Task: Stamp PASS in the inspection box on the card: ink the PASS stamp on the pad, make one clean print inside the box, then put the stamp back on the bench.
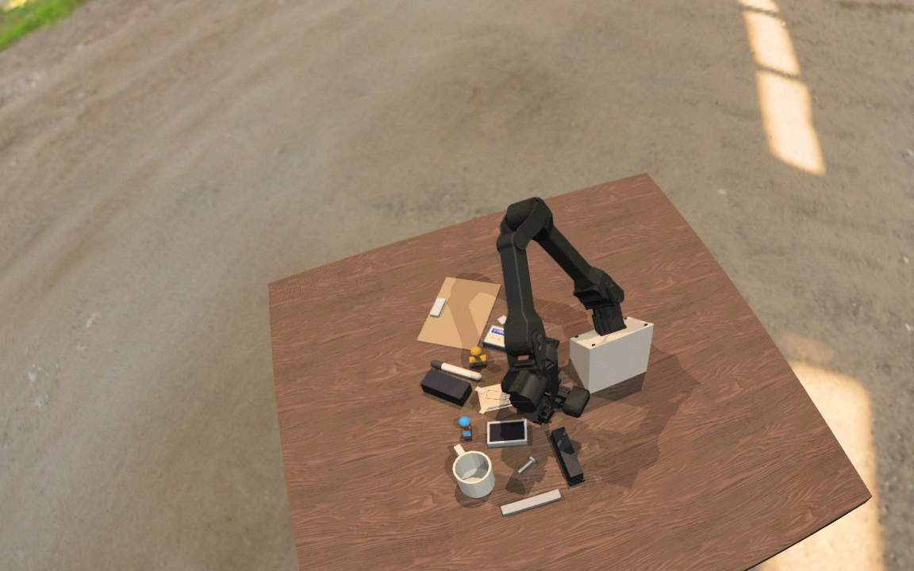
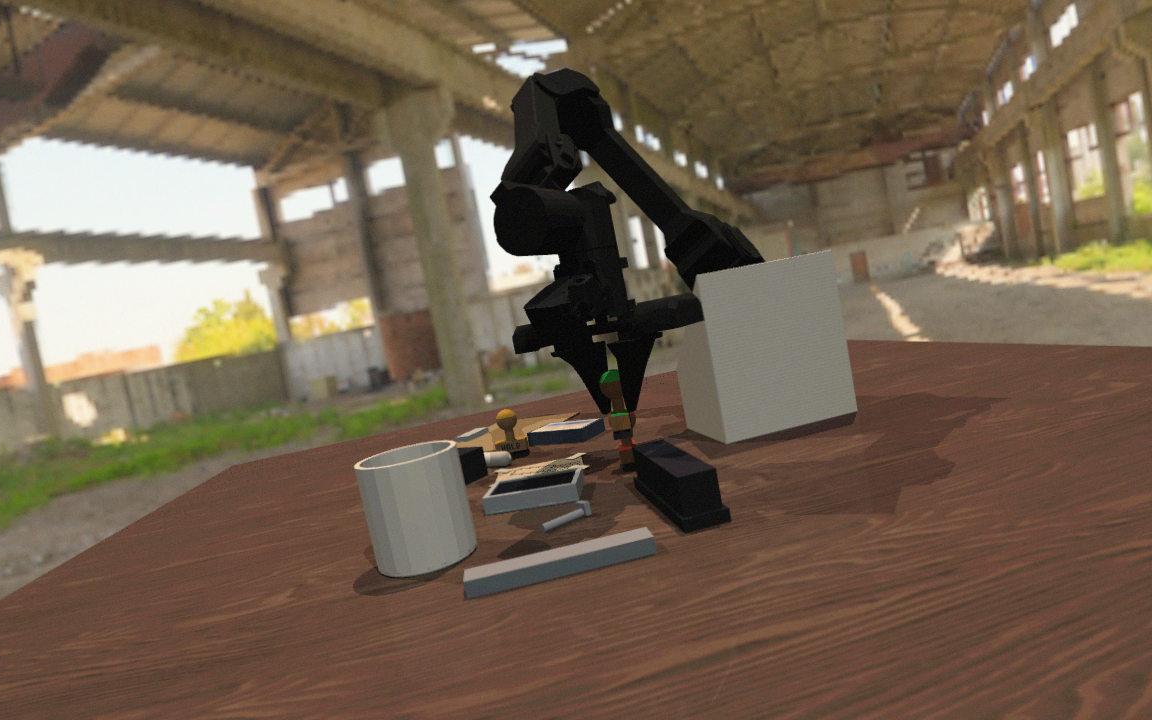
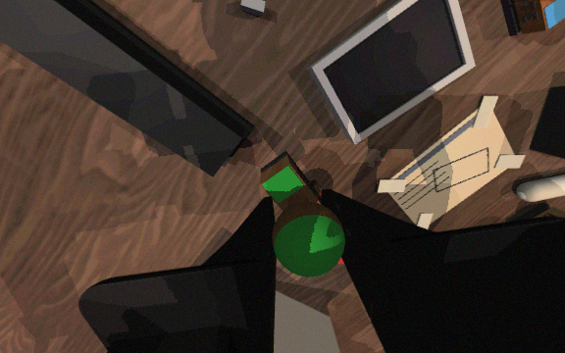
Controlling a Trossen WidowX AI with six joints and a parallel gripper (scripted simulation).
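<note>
Right now the ink pad is 9 cm ahead of my gripper tip and 6 cm below it. The rest, counted from my gripper tip: long black block (10 cm to the left, 5 cm below, 2 cm behind); red-knobbed stamp (5 cm to the right, 5 cm below, 1 cm behind); green-knobbed stamp (right at my gripper tip).
</note>
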